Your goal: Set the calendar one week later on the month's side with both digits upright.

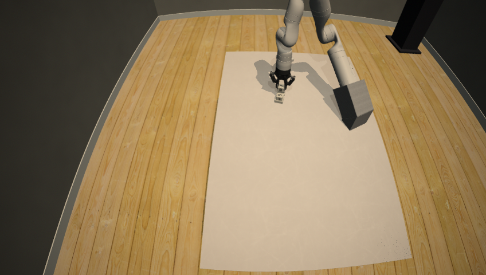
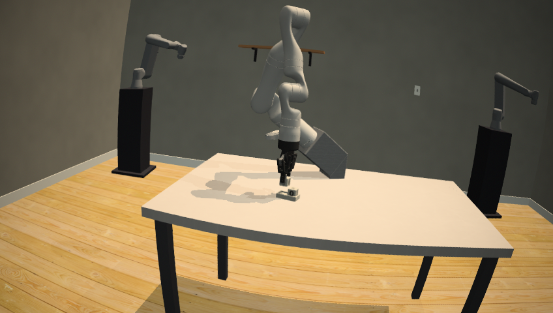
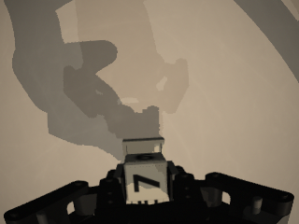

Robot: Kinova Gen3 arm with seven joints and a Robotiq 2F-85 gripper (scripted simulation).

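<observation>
My gripper is now 1 cm above the white digit cube. From my hand the other things lie so: white calendar tray (6 cm below, 2 cm to the left).
</observation>
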